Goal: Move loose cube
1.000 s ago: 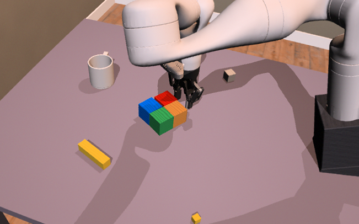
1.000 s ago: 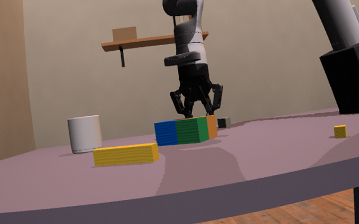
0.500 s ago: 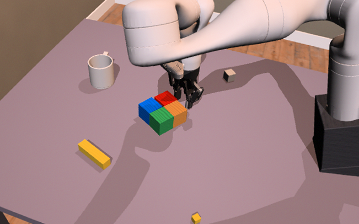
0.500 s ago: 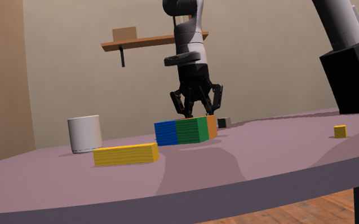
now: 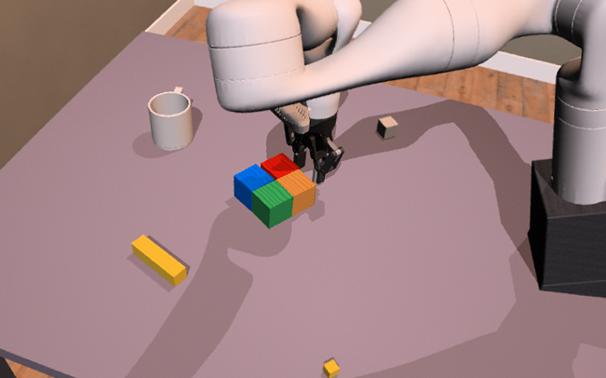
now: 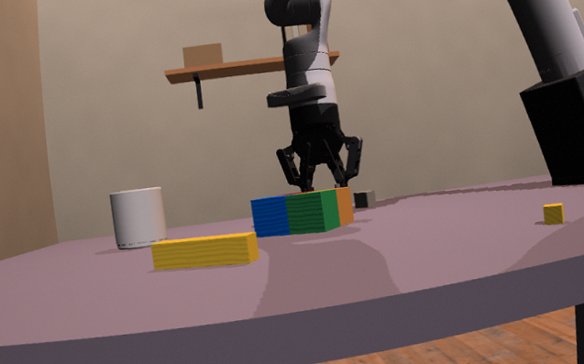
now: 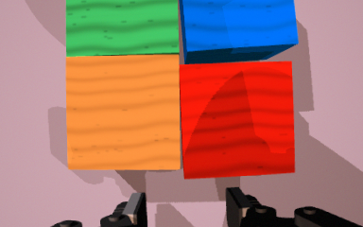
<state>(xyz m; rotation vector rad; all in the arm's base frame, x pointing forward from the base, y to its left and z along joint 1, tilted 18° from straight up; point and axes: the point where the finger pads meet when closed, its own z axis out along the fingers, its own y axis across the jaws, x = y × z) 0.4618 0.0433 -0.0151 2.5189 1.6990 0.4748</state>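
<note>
My gripper is now 4 cm short of the red cube, 4 cm to the right of it and 1 cm above it. The rest, counted from my hand: orange cube 6 cm to the left, 1 cm below; then blue cube 6 cm ahead, 9 cm to the left, 1 cm below; then green cube 1 cm ahead, 11 cm to the left, 1 cm below.
</note>
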